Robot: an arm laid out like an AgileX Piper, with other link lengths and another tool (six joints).
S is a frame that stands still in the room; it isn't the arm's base.
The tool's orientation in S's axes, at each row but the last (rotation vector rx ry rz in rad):
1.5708, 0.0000, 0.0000
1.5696, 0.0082, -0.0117
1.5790, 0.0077, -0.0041
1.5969, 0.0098, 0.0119
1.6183, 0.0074, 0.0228
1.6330, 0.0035, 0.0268
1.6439, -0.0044, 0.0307
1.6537, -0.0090, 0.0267
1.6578, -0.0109, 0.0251
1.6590, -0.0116, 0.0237
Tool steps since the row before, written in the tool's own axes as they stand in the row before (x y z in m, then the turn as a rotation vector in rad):
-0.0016, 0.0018, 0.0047, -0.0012, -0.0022, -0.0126
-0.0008, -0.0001, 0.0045, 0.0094, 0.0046, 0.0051
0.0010, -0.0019, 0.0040, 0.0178, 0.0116, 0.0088
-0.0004, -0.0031, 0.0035, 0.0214, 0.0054, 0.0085
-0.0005, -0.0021, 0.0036, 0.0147, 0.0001, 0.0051
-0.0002, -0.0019, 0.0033, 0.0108, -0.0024, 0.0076
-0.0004, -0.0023, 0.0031, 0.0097, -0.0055, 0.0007
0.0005, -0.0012, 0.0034, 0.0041, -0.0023, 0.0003
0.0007, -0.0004, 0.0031, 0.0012, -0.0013, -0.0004
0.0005, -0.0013, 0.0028, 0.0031, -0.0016, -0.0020
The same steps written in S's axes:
-0.0016, -0.0047, 0.0018, -0.0012, 0.0126, -0.0022
-0.0008, -0.0045, -0.0001, 0.0094, -0.0051, 0.0045
0.0010, -0.0040, -0.0019, 0.0179, -0.0089, 0.0114
-0.0003, -0.0034, -0.0032, 0.0215, -0.0083, 0.0052
-0.0004, -0.0035, -0.0023, 0.0148, -0.0048, 0.0000
-0.0001, -0.0032, -0.0021, 0.0110, -0.0072, -0.0027
-0.0003, -0.0029, -0.0025, 0.0098, -0.0001, -0.0053
0.0006, -0.0033, -0.0015, 0.0042, -0.0001, -0.0022
0.0007, -0.0030, -0.0007, 0.0012, 0.0005, -0.0012
0.0006, -0.0027, -0.0015, 0.0031, 0.0022, -0.0013

